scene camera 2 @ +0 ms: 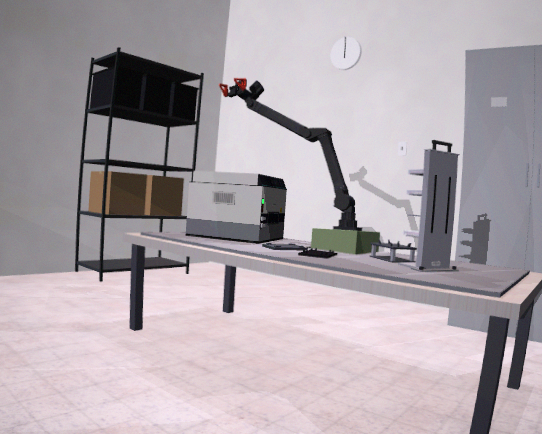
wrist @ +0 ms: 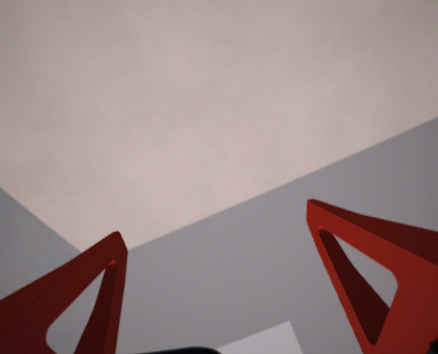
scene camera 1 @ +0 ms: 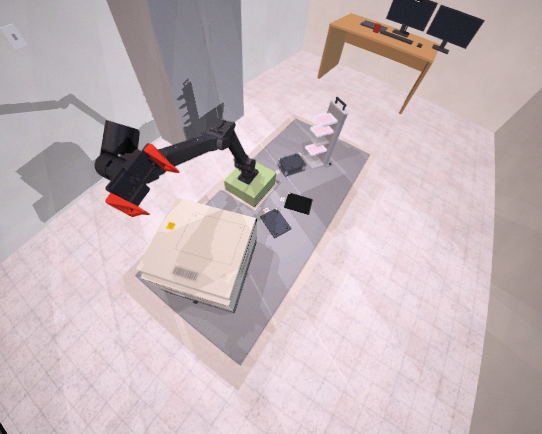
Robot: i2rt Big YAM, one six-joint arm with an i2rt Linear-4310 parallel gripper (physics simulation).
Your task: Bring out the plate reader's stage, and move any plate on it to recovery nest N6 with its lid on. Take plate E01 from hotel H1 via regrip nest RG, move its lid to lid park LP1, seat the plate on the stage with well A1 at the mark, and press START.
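Pixels of known places: gripper, fingertip midpoint: (scene camera 2: 226,81) (wrist: 214,226) (scene camera 1: 162,191); arm's base, link origin: (scene camera 2: 347,230) (scene camera 1: 248,175).
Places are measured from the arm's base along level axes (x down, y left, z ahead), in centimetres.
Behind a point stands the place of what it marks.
My gripper (scene camera 1: 163,193) {y -62.4, x -71.0, z 23.7 cm} (scene camera 2: 231,86) {y -62.4, x -71.0, z 23.7 cm} (wrist: 214,226) {y -62.4, x -71.0, z 23.7 cm} is open and empty, high above the bench at the plate reader's end. The cream plate reader (scene camera 1: 210,245) {y -55.0, x -23.3, z 18.8 cm} (scene camera 2: 225,207) {y -49.6, x -6.4, z 31.5 cm} has a green light on its dark-slotted side; no stage sticks out in view. The grey hotel tower (scene camera 1: 337,134) {y 46.7, x -18.8, z 36.5 cm} (scene camera 2: 438,210) {y 51.7, x -12.5, z 32.7 cm} holds pink-topped plates, an upper one (scene camera 1: 325,119) {y 43.5, x -27.3, z 26.8 cm}, a middle one (scene camera 1: 321,130) {y 42.9, x -19.5, z 26.6 cm} and a lower one (scene camera 1: 315,149) {y 42.6, x -3.9, z 26.7 cm}. A raised dark nest (scene camera 1: 292,164) {y 27.4, x 3.1, z 17.8 cm} (scene camera 2: 395,245) {y 30.7, x 3.1, z 16.9 cm} stands beside the tower. A black holder (scene camera 1: 298,203) {y 4.3, x 8.2, z 34.9 cm} (scene camera 2: 317,253) {y 5.9, x 8.1, z 38.0 cm} and a dark grey holder (scene camera 1: 275,223) {y -16.3, x 8.0, z 29.7 cm} (scene camera 2: 284,246) {y -13.8, x 7.9, z 32.2 cm} lie flat. Their labels are unreadable.
The arm stands on a green block (scene camera 1: 250,187) {y -7.0, x 0.1, z 6.2 cm} (scene camera 2: 345,241) {y 5.9, x 4.3, z 13.5 cm} between reader and hotel. A black shelf unit (scene camera 2: 110,150) with boxes stands behind the reader's end. A grey cabinet (scene camera 2: 500,200) is beyond the hotel. A wooden desk (scene camera 1: 385,47) with monitors stands far off.
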